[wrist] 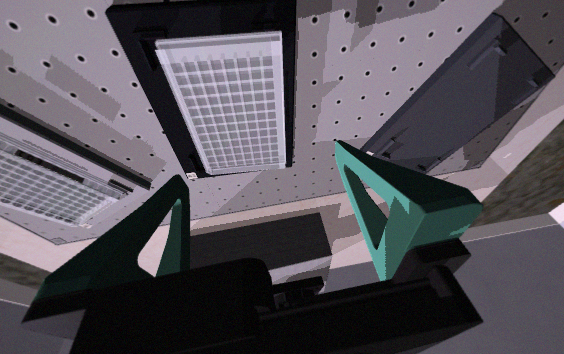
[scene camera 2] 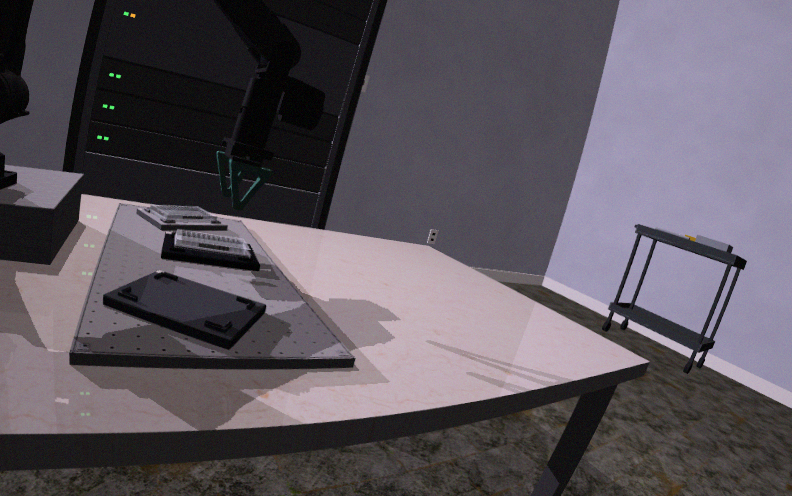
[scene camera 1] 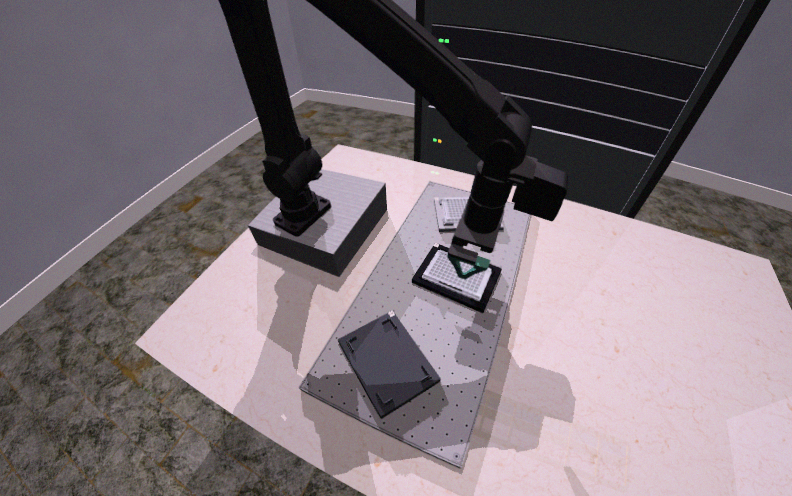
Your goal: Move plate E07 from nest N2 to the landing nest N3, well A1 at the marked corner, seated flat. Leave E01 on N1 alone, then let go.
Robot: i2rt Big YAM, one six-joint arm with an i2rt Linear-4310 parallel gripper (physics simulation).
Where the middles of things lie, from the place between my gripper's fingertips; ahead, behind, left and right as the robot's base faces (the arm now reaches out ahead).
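Scene:
My gripper: 20 mm to the right of the black nest [scene camera 2: 168, 251], 20 mm past, 90 mm above.

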